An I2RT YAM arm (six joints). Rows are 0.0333 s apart.
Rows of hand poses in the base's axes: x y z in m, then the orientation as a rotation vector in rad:
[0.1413 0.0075 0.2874 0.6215 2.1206 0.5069]
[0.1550 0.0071 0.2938 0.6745 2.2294 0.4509]
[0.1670 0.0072 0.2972 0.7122 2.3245 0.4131]
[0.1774 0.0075 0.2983 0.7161 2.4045 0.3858]
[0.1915 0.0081 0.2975 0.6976 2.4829 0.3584]
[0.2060 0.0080 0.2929 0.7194 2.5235 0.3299]
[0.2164 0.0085 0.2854 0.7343 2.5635 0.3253]
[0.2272 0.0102 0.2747 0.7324 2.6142 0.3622]
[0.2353 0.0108 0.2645 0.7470 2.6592 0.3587]
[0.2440 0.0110 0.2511 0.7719 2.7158 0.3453]
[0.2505 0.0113 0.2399 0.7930 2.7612 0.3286]
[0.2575 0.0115 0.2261 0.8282 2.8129 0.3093]
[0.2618 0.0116 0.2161 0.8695 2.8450 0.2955]
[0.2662 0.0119 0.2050 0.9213 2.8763 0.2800]
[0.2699 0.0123 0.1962 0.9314 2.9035 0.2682]
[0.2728 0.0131 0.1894 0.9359 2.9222 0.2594]
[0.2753 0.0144 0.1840 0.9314 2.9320 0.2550]
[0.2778 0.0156 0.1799 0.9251 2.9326 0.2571]
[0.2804 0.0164 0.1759 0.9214 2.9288 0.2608]
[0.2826 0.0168 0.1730 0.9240 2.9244 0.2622]
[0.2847 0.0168 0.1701 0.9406 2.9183 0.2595]
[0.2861 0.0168 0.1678 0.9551 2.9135 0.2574]
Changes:
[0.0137 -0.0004 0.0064 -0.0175 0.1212 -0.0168]
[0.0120 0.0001 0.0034 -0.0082 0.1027 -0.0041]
[0.0104 0.0003 0.0011 -0.0111 0.0772 0.0161]
[0.0141 0.0006 -0.0008 -0.0164 0.0691 0.0298]
[0.0145 -0.0001 -0.0046 -0.0101 0.0468 -0.0080]
[0.0104 0.0005 -0.0075 0.0054 0.0420 0.0011]
[0.0108 0.0017 -0.0107 0.0320 0.0430 0.0222]
[0.0081 0.0006 -0.0102 0.0063 0.0464 0.0035]
[0.0087 0.0002 -0.0134 0.0032 0.0611 -0.0009]
[0.0065 0.0003 -0.0112 -0.0009 0.0499 -0.0019]
[0.0070 0.0002 -0.0138 0.0010 0.0604 -0.0087]
[0.0043 0.0001 -0.0100 0.0025 0.0441 -0.0170]
[0.0044 0.0003 -0.0111 0.0029 0.0474 -0.0231]
[0.0037 0.0004 -0.0088 -0.0004 0.0293 0.0012]
[0.0029 0.0008 -0.0068 -0.0009 0.0194 0.0023]
[0.0025 0.0013 -0.0054 -0.0011 0.0079 0.0052]
[0.0025 0.0012 -0.0041 0.0008 -0.0018 0.0039]
[0.0026 0.0008 -0.0040 0.0011 -0.0051 0.0012]
[0.0022 0.0004 -0.0029 0.0002 -0.0033 -0.0027]
[0.0021 0.0000 -0.0029 -0.0013 0.0004 -0.0116]
[0.0014 0.0000 -0.0023 -0.0008 0.0009 -0.0099]

